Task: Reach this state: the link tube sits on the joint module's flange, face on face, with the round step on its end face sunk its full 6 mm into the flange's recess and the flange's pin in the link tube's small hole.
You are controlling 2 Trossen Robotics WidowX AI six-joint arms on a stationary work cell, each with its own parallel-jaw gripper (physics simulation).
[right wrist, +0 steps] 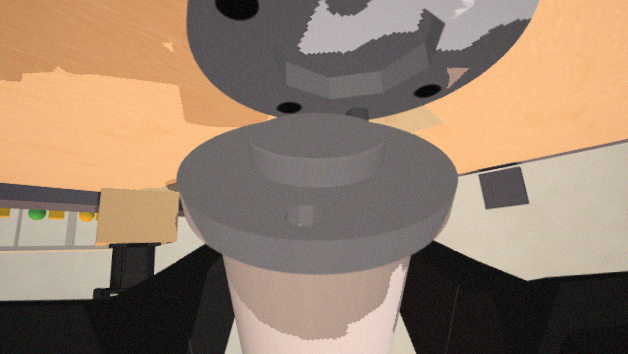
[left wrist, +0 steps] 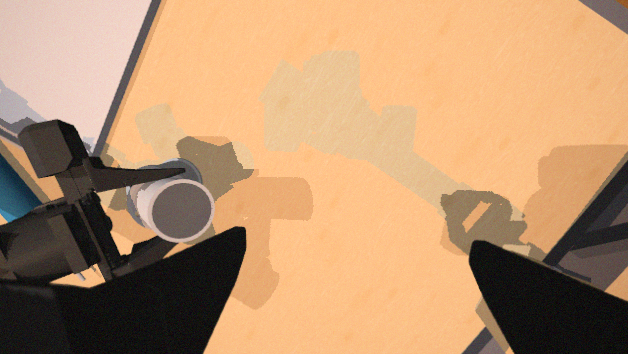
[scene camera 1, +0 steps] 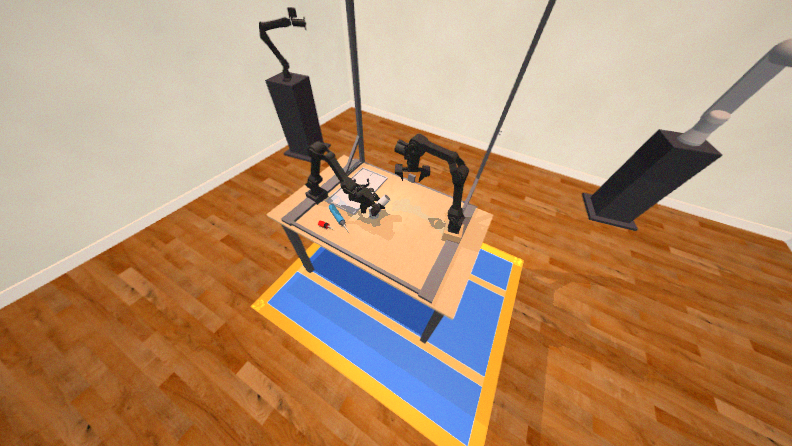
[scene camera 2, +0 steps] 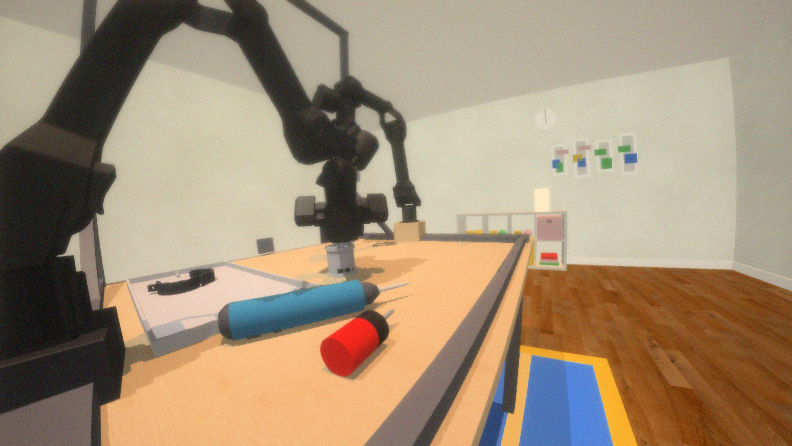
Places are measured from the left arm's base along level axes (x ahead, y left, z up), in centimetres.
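Where they show: left gripper, between the fingertips: [left wrist: 356, 244] [scene camera 1: 410, 181]; right gripper, between the fingertips: [left wrist: 194, 194] [scene camera 1: 384, 204]; left arm's base, origin of its link: [right wrist: 134, 244] [scene camera 1: 454, 228] [scene camera 2: 409, 222]; right arm's base, origin of its link: [scene camera 1: 316, 191] [scene camera 2: 29, 339].
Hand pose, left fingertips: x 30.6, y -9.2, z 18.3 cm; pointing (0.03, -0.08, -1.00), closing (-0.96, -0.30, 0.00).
Observation:
Things, the pixels of their centre, and the offset from my left fingertips. "*": a spot on its surface instead.
- pale link tube, middle of its body: [right wrist: 316, 292] [left wrist: 170, 204] [scene camera 1: 381, 203] dx +14.2, dy +8.6, dz -14.6 cm
- grey joint module, middle of its body: [left wrist: 166, 186] [scene camera 2: 340, 258] dx +18.6, dy +10.5, dz -22.4 cm
- shallow tray, middle of its body: [scene camera 2: 206, 286] [scene camera 1: 358, 188] dx +37.5, dy -7.9, dz -24.8 cm
- black curved part, a spot on its surface: [scene camera 2: 182, 283] * dx +40.9, dy -9.4, dz -23.4 cm
- blue screwdriver, middle of its body: [scene camera 2: 327, 302] [left wrist: 25, 212] [scene camera 1: 338, 217] dx +37.1, dy +21.4, dz -23.6 cm
- red-handled tool, middle of its body: [scene camera 2: 369, 330] [scene camera 1: 326, 225] dx +41.1, dy +29.4, dz -23.9 cm
- wooden block, middle of its body: [right wrist: 136, 219] [scene camera 2: 410, 231] [scene camera 1: 452, 232] dx -30.5, dy +9.3, dz -21.9 cm
The pale link tube [scene camera 1: 384, 200] [left wrist: 181, 210] [right wrist: 315, 305] is held by my right gripper [scene camera 1: 379, 207] [right wrist: 312, 232], which is shut on it. In the right wrist view its grey end face shows a raised round step and a small hole. The grey joint module [scene camera 2: 340, 259] [left wrist: 194, 167] stands upright on the table; its flange [right wrist: 250, 65] shows the recess and a small pin near the rim. The end face is apart from the flange and tilted against it. In scene camera 2 the tube is hidden behind my right gripper [scene camera 2: 340, 224]. My left gripper [scene camera 1: 412, 176] [left wrist: 356, 244] is open, empty, high above the table.
A shallow tray [scene camera 2: 157, 339] [left wrist: 60, 60] holding a black curved part [scene camera 2: 182, 283] lies beside the module. A blue screwdriver [scene camera 1: 335, 213] [scene camera 2: 299, 305] and a red-handled tool [scene camera 1: 323, 224] [scene camera 2: 350, 346] lie near the right arm's base. A wooden block [scene camera 2: 409, 231] supports the left arm's base.

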